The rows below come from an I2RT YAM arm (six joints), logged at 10 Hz.
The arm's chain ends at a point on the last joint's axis. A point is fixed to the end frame.
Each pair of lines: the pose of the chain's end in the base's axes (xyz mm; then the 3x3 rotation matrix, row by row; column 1 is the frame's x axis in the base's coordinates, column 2 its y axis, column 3 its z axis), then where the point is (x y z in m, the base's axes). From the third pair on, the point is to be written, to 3 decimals.
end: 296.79, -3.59, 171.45; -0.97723, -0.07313, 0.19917; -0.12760, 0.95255, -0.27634; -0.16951, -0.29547, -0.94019
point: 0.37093 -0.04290 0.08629
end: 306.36, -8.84, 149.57; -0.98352, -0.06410, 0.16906; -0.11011, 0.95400, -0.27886; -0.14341, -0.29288, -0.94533
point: 0.37749 -0.04937 0.06243
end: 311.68, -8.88, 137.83; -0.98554, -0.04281, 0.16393; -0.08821, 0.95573, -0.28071; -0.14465, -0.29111, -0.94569
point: 0.382 -0.051 0.051
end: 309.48, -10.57, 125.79; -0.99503, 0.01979, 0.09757; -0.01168, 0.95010, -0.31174; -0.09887, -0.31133, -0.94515
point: 0.372 -0.060 0.037
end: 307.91, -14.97, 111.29; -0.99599, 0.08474, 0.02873; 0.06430, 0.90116, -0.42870; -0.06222, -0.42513, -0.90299
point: 0.362 -0.080 0.027
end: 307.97, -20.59, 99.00; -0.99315, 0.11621, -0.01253; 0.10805, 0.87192, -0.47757; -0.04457, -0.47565, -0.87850
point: 0.357 -0.092 0.017
